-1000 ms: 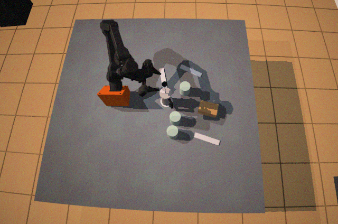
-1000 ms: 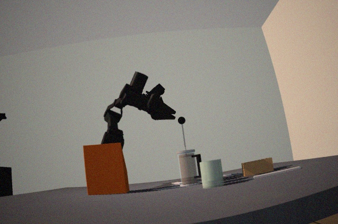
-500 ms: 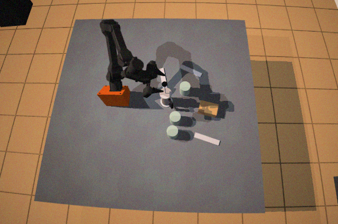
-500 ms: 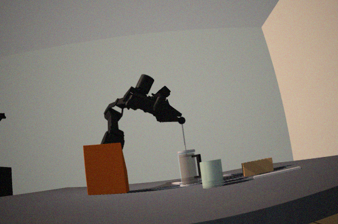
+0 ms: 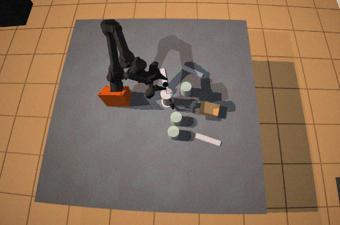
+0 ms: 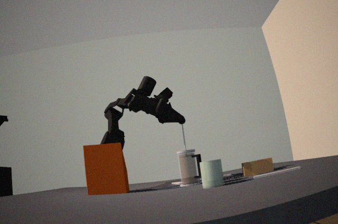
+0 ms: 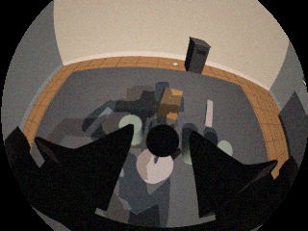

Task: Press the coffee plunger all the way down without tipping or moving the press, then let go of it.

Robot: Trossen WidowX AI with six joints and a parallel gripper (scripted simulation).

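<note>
My gripper tip is 10 mm to the left of the coffee press and 130 mm above it. Also, from my gripper tip: tan box (240 mm ahead, 60 mm to the right, 230 mm below).
</note>
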